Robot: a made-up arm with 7 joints. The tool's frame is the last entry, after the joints. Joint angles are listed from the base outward.
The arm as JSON. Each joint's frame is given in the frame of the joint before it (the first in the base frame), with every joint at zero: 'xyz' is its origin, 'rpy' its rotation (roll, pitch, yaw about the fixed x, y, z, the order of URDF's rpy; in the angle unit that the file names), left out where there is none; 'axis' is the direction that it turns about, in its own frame. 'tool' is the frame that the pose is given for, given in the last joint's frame.
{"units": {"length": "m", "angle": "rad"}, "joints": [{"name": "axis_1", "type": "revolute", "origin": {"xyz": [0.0, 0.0, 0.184]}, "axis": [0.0, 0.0, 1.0]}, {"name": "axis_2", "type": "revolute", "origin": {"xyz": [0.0, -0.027, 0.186], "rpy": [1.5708, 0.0, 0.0]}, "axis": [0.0, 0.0, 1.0]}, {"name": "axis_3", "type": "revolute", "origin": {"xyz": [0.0, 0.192, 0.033], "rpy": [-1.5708, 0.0, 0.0]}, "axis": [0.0, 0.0, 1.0]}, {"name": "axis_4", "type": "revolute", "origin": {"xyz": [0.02, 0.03, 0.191], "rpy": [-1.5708, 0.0, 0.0]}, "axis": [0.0, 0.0, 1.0]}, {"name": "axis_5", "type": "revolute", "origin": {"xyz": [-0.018, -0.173, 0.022], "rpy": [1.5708, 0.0, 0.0]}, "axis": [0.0, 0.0, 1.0]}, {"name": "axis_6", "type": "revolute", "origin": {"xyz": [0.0, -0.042, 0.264], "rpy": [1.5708, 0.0, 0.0]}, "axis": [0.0, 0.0, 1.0]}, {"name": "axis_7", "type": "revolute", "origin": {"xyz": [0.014, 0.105, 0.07], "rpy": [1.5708, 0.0, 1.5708]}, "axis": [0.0, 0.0, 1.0]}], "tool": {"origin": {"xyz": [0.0, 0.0, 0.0]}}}
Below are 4 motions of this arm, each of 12 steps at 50 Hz.
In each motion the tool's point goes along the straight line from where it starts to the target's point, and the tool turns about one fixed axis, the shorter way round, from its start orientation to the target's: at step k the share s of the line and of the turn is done. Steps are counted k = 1, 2, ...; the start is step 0. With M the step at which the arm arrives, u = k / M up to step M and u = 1 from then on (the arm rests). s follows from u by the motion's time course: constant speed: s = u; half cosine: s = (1 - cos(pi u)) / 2; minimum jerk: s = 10 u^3 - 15 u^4 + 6 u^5.
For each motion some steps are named. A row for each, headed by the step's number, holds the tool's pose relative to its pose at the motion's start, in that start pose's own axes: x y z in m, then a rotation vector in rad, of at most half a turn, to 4 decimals.
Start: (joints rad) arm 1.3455 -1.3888 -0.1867 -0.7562 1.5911 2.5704 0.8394
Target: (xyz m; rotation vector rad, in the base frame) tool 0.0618 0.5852 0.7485 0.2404 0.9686 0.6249
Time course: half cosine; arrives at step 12
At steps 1, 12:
1: -0.0027 -0.0005 -0.0010 0.0009 0.0001 0.0085
12: -0.1612 -0.0265 -0.0574 0.0542 0.0034 0.5008

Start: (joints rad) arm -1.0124 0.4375 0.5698 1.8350 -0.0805 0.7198 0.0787
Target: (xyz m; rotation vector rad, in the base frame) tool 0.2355 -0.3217 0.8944 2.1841 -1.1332 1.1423
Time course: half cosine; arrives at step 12
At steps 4, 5, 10, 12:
4: -0.0037 0.0458 0.0065 -0.0410 0.0154 0.1114
5: -0.0054 0.0679 0.0096 -0.0607 0.0228 0.1652
10: -0.0137 0.1710 0.0242 -0.1529 0.0575 0.4158
12: -0.0146 0.1833 0.0259 -0.1639 0.0616 0.4457

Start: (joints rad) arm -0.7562 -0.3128 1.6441 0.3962 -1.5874 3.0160 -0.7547
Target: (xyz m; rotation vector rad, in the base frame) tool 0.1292 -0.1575 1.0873 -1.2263 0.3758 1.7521
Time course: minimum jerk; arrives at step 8
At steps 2, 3, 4, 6, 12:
2: -0.0005 -0.0013 -0.0056 0.0131 -0.0010 0.0022
3: -0.0014 -0.0034 -0.0148 0.0349 -0.0026 0.0060
4: -0.0025 -0.0062 -0.0269 0.0633 -0.0047 0.0108
6: -0.0044 -0.0112 -0.0482 0.1136 -0.0085 0.0194
12: -0.0049 -0.0125 -0.0538 0.1267 -0.0095 0.0216

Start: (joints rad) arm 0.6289 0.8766 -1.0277 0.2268 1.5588 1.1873 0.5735
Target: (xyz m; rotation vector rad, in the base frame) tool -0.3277 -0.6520 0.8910 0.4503 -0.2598 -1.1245
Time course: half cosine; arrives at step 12
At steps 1, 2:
1: 0.0016 -0.0008 -0.0008 0.0012 -0.0007 0.0040
2: 0.0061 -0.0032 -0.0032 0.0048 -0.0029 0.0156

